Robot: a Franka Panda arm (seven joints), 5 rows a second.
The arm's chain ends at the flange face. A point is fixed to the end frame.
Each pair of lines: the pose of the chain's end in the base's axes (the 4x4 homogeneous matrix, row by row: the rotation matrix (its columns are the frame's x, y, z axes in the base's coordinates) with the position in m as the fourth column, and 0 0 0 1 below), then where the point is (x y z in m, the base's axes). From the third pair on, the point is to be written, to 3 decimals.
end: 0.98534 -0.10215 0.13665 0.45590; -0.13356 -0.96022 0.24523 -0.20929; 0.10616 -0.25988 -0.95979 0.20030; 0 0 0 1
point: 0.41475 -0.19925 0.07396
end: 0.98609 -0.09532 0.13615 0.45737; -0.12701 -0.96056 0.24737 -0.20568; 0.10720 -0.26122 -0.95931 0.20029; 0 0 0 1
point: 0.41631 -0.19576 0.07391
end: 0.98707 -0.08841 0.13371 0.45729; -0.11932 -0.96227 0.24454 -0.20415; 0.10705 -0.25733 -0.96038 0.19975; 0 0 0 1
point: 0.416 -0.195 0.073
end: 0.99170 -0.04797 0.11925 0.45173; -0.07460 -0.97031 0.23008 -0.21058; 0.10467 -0.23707 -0.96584 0.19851; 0 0 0 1
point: 0.410 -0.206 0.072
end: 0.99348 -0.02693 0.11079 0.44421; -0.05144 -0.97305 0.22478 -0.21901; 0.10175 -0.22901 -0.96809 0.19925; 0 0 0 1
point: 0.402 -0.216 0.073
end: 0.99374 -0.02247 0.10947 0.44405; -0.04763 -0.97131 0.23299 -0.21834; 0.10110 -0.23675 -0.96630 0.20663; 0 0 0 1
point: 0.401 -0.215 0.080
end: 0.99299 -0.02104 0.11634 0.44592; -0.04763 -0.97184 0.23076 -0.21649; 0.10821 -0.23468 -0.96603 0.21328; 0 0 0 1
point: 0.404 -0.213 0.087
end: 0.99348 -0.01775 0.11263 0.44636; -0.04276 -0.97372 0.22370 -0.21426; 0.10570 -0.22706 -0.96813 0.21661; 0 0 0 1
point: 0.404 -0.212 0.090
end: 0.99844 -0.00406 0.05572 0.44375; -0.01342 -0.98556 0.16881 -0.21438; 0.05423 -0.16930 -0.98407 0.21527; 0 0 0 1
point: 0.395 -0.221 0.091
